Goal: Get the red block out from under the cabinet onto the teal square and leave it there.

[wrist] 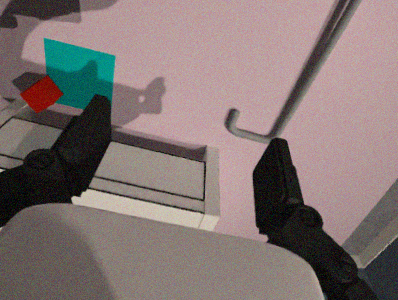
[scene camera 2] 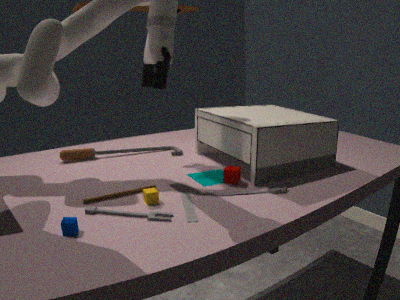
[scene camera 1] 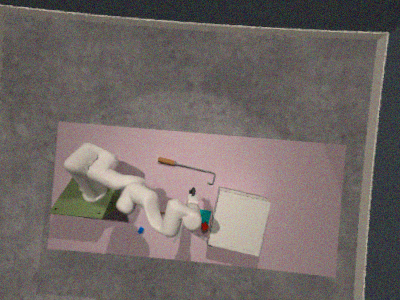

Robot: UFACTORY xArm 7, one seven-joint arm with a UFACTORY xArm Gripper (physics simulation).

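Places are measured from the arm's base along level axes (x right, y ahead, z up), in centimetres.
Where they show: gripper, fingertip midpoint: (wrist: 188,137) (scene camera 2: 152,87); arm's base, link origin: (scene camera 1: 95,192).
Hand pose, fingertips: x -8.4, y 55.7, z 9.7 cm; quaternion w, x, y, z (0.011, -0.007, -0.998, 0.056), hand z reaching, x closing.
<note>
Each offset is from my fingertips to the top centre of the thing. "*": to the spot under its first point.
The red block @(dx +19.9, dy +11.4, dz -17.8 cm) (scene camera 1: 205,227) (scene camera 2: 232,175) (wrist: 42,94) rests on the table outside the cabinet, near one front corner. It is at a corner of the teal square @(* dx +13.0, dy +11.2, dz -21.0 cm) (scene camera 1: 206,214) (scene camera 2: 204,178) (wrist: 80,54); how much of it overlaps the square is unclear. The white cabinet @(dx +10.1, dy +29.4, dz -7.5 cm) (scene camera 1: 241,222) (scene camera 2: 297,147) (wrist: 155,165) stands just beyond them. My gripper (scene camera 1: 192,191) (scene camera 2: 155,80) (wrist: 188,137) is open and empty, high above the table, off to one side of the square and block. In the wrist view, the block lies left of both fingers.
A hooked rod with an orange handle @(* dx -16.1, dy -18.8, dz -17.8 cm) (scene camera 1: 167,161) (scene camera 2: 77,155) lies on the table. A yellow block @(dx +22.5, dy -9.7, dz -18.5 cm) (scene camera 2: 151,196), a blue block @(dx +30.1, dy -28.1, dz -18.5 cm) (scene camera 1: 140,230) (scene camera 2: 70,227), a brown stick @(dx +16.7, dy -14.6, dz -20.3 cm) (scene camera 2: 117,195), a grey forked tool @(dx +26.6, dy -16.3, dz -20.2 cm) (scene camera 2: 125,214), a pale strip @(dx +27.3, dy -3.7, dz -20.9 cm) (scene camera 2: 189,207) and another grey tool @(dx +28.4, dy +11.2, dz -20.2 cm) (scene camera 2: 250,191) also lie there.
</note>
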